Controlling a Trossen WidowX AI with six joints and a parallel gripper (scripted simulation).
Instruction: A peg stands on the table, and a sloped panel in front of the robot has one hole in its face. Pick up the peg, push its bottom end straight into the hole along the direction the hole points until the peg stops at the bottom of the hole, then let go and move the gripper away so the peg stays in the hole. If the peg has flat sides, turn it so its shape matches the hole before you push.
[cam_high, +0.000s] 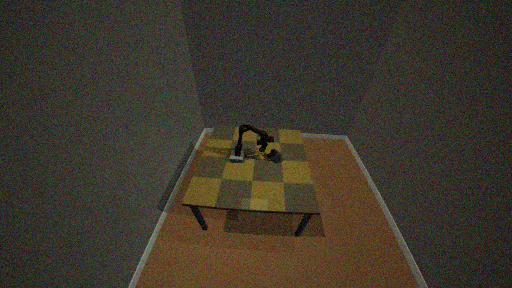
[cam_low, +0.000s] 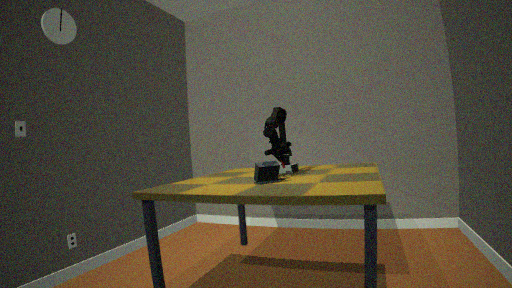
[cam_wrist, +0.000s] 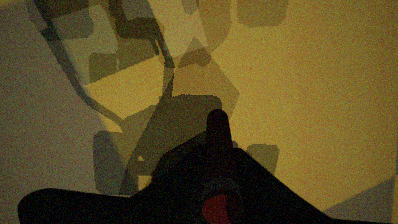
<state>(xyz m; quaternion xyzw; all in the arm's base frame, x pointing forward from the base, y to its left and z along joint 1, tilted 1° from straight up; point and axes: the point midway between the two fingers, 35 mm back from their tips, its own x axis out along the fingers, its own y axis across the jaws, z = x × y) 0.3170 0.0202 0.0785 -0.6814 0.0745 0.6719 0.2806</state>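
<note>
The dark grey sloped panel lies 12 cm ahead of my gripper tip, 7 cm to the right of it and 5 cm below it. From my gripper tip the other things lie so: round red peg: 2 cm above.
</note>
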